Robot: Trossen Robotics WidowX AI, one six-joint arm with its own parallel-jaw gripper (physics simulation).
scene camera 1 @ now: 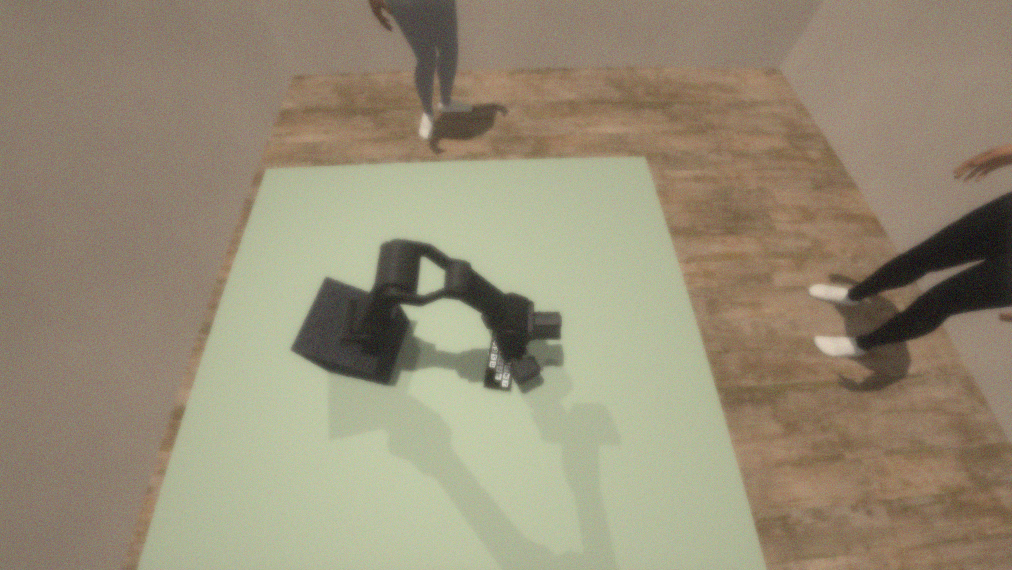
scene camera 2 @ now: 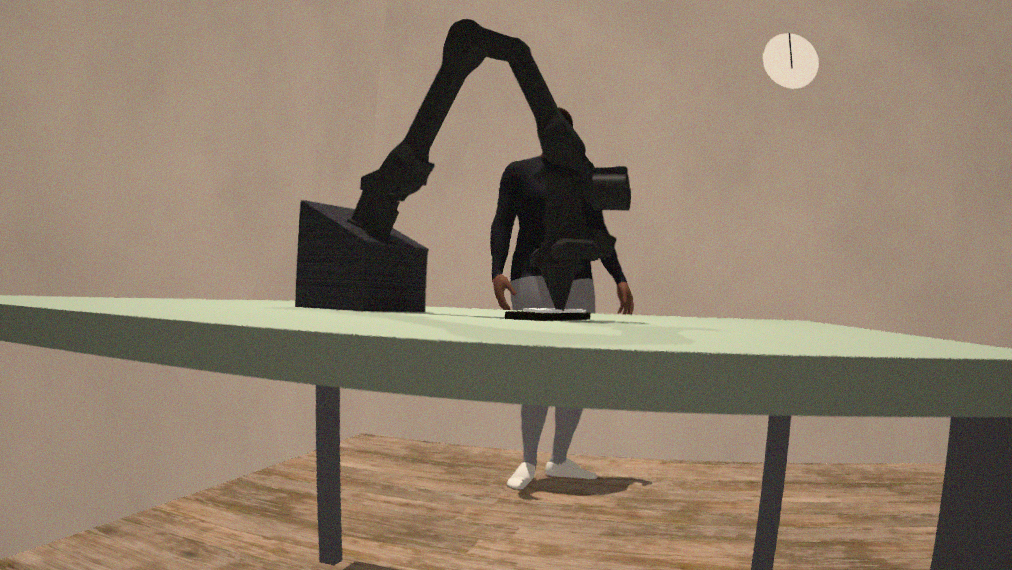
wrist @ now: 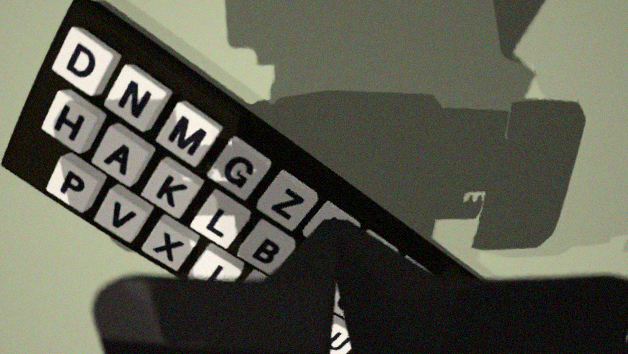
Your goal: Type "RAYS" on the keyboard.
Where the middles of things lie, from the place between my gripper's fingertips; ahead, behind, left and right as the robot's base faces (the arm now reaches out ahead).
Labels:
I see the black keyboard (scene camera 2: 516,315) 10 mm behind my hand, 20 mm to the left of it and 10 mm below it.

